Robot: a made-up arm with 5 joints.
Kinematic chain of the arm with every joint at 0, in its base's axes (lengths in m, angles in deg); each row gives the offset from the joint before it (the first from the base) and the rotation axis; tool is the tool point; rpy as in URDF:
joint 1: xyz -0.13 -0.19 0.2 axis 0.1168 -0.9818 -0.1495
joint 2: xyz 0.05 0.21 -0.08 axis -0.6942 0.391 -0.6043
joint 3: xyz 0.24 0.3 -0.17 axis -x
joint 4: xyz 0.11 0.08 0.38 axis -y
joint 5: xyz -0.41 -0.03 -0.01 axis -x
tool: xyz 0.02 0.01 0.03 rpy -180 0 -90
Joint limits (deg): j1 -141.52..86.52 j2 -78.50..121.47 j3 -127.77..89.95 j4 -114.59..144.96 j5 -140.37..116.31
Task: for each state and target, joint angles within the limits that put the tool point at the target. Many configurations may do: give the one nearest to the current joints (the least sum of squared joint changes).
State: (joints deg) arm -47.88 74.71 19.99 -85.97 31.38
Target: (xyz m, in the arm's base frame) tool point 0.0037 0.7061 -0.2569
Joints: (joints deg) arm -57.44 34.89 24.16 -58.15 33.23
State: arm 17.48 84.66 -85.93 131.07 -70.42
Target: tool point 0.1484 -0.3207 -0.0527
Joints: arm 35.42 104.70 -92.18 83.60 -65.74
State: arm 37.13 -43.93 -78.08 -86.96 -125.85
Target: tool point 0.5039 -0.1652 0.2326
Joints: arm 28.91 -47.35 -89.85 -85.21 -125.83
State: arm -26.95 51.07 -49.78 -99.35 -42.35
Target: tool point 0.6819 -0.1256 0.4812
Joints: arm 22.93 80.12 -7.21 -114.59 -38.75
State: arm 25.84 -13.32 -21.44 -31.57 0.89
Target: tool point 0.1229 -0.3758 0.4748
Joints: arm 33.26 -13.78 -64.58 -78.77 -1.55
